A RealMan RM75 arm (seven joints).
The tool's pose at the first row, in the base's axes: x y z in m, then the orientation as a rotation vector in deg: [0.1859 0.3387 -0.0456 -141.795 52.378 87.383]
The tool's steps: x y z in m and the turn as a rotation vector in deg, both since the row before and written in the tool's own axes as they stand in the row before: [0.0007 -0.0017 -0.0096 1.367 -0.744 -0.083]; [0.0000 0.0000 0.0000 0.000 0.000 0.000]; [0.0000 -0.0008 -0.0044 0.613 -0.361 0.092]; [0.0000 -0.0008 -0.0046 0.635 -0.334 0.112]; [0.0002 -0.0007 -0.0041 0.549 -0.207 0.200]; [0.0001 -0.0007 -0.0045 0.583 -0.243 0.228]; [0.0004 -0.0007 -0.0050 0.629 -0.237 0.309]
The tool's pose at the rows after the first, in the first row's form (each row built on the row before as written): [0.1945 0.3362 -0.0418 -140.132 52.874 87.030]; [0.1945 0.3362 -0.0418 -140.132 52.874 87.030]; [0.1983 0.3351 -0.0398 -139.348 53.262 86.940]; [0.2023 0.3338 -0.0377 -138.573 53.690 86.806]; [0.2059 0.3325 -0.0360 -137.972 54.211 86.636]; [0.2098 0.3311 -0.0341 -137.308 54.777 86.483]; [0.2141 0.3293 -0.0322 -136.607 55.472 86.311]
